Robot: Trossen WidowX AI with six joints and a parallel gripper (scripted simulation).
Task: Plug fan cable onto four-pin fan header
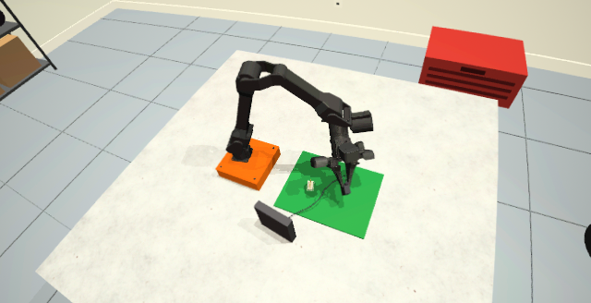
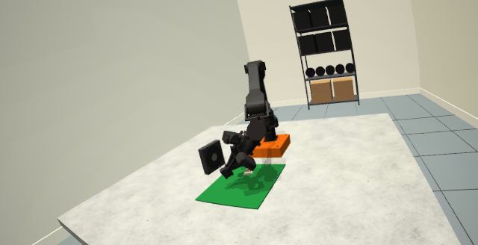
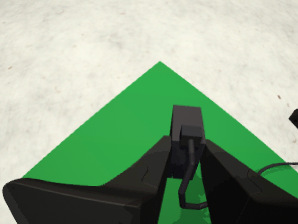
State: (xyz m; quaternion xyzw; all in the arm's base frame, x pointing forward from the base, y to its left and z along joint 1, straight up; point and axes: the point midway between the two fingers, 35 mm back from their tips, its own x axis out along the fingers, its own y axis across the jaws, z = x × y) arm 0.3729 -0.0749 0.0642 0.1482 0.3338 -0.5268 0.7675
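My gripper tip is now 5 cm past the green board, 3 cm to the right of it and 10 cm above it. From my gripper tip the other things lie so: black plug: 1 cm below; then black fan: 19 cm behind, 13 cm to the right, 3 cm below; then pale fan header: 12 cm behind, 3 cm to the left, 9 cm below.
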